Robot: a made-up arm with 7 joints. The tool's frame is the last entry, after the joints.
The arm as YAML. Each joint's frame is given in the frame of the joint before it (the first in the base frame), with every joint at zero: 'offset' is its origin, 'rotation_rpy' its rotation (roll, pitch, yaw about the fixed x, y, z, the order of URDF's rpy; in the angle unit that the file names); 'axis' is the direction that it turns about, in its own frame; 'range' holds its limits. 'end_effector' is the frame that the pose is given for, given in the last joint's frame.
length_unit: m
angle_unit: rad
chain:
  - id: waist
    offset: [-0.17, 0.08, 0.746]
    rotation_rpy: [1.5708, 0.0, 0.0]
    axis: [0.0, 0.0, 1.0]
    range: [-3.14, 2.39]
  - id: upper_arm
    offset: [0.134, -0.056, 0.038]
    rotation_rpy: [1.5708, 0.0, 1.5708]
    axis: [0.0, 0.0, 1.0]
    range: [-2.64, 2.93]
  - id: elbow
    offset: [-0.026, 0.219, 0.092]
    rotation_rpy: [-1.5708, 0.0, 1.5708]
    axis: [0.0, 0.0, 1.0]
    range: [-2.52, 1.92]
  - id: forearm
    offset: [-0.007, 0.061, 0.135]
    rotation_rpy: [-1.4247, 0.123, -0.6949]
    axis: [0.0, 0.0, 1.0]
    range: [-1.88, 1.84]
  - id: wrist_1
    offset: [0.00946, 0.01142, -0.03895]
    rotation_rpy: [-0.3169, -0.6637, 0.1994]
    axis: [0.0, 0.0, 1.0]
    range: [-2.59, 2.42]
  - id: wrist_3
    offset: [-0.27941, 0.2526, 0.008]
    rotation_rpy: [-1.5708, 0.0, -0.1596]
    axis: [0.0, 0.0, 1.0]
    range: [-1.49, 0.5]
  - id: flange
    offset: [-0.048, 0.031, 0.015]
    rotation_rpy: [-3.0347, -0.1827, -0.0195]
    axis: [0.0, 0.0, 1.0]
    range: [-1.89, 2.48]
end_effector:
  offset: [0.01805, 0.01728, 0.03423]
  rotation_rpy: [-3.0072, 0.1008, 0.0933]
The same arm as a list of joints. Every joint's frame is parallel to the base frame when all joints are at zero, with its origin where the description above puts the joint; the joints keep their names.
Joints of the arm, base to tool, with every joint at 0 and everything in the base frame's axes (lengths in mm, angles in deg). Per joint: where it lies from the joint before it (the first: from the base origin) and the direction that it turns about. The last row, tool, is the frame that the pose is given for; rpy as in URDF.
waist: offset -170 80 746 axis -y
upper_arm: offset 134 -38 -56 axis +x
elbow: offset 92 -219 -26 axis -z
forearm: offset -61 7 -135 axis -0.7485 -0.6472 -0.1445
wrist_1: offset 33 18 18 axis -x
wrist_3: offset -8 316 205 axis +z
flange: offset 31 48 15 axis 0.103204 -0.182707 -0.977736
tool: offset -14 -24 -32 rpy 14.94 -15.58 -97.25
Joint limits (deg, base to tool): -179.91..136.94 -151.26..167.88 -144.39..110.01 -107.72..105.42 -148.4..138.66 -85.37..28.65 -108.29..142.09

